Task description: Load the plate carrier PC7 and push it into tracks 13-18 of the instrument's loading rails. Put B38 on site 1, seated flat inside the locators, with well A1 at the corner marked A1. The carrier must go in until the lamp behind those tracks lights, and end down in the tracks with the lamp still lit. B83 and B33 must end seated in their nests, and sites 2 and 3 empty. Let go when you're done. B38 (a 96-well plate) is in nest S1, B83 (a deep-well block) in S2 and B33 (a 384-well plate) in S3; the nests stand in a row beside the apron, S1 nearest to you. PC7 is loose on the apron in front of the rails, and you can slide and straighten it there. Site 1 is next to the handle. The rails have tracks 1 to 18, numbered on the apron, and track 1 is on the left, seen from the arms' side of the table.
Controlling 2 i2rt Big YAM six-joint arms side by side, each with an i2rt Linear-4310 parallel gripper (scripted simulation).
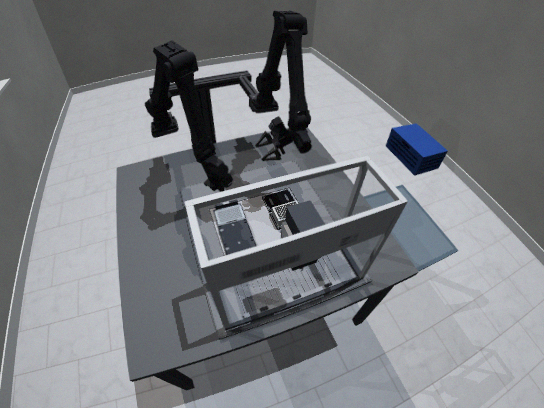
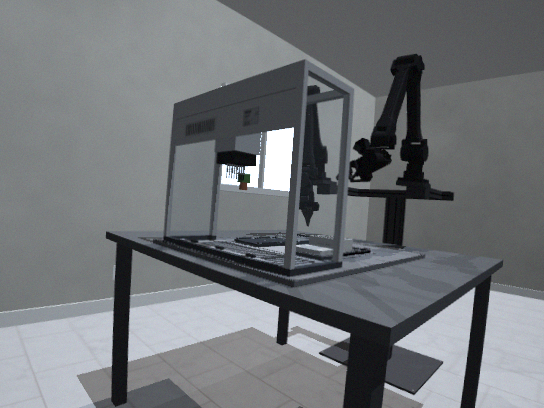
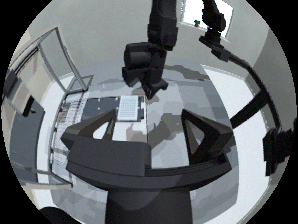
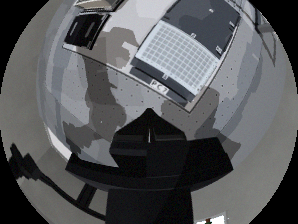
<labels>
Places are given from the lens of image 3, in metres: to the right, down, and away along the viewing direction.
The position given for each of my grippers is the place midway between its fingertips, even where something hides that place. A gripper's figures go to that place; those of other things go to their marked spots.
my left gripper (image 3: 148, 112): 0.00, 0.00, 0.13
plate carrier PC7 (image 3: 93, 107): -0.29, -0.02, 0.44
</labels>
